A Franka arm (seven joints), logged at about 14 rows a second.
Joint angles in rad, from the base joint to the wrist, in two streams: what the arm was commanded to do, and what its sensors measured. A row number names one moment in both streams.
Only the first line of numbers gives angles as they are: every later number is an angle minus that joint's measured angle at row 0.
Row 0, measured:
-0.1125 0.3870 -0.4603 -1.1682 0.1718 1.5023 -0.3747
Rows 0 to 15, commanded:
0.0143 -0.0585 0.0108 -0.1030 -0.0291 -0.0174 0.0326
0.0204 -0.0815 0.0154 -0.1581 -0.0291 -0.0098 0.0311
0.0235 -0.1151 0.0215 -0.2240 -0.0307 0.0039 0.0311
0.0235 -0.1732 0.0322 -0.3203 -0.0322 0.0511 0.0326
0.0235 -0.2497 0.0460 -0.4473 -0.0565 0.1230 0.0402
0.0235 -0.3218 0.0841 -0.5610 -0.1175 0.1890 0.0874
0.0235 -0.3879 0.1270 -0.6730 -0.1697 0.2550 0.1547
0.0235 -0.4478 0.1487 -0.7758 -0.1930 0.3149 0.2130
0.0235 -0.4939 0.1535 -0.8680 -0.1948 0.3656 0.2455
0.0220 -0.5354 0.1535 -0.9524 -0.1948 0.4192 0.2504
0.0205 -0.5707 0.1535 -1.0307 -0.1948 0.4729 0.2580
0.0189 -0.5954 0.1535 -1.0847 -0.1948 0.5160 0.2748
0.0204 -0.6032 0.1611 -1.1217 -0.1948 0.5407 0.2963
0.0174 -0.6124 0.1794 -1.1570 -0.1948 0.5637 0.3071
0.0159 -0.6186 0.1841 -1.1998 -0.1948 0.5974 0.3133
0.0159 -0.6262 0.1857 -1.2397 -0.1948 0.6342 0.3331
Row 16, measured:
0.0188 -0.5683 0.1669 -1.1457 -0.1705 0.5639 0.2741
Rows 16 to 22, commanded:
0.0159 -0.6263 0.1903 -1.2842 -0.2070 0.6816 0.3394
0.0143 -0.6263 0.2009 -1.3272 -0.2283 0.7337 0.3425
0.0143 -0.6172 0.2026 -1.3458 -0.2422 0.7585 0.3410
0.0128 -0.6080 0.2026 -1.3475 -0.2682 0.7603 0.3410
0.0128 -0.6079 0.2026 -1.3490 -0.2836 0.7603 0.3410
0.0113 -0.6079 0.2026 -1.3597 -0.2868 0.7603 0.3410
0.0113 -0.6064 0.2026 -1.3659 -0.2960 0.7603 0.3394
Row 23, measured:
0.0180 -0.5786 0.1951 -1.3477 -0.2563 0.7526 0.3115
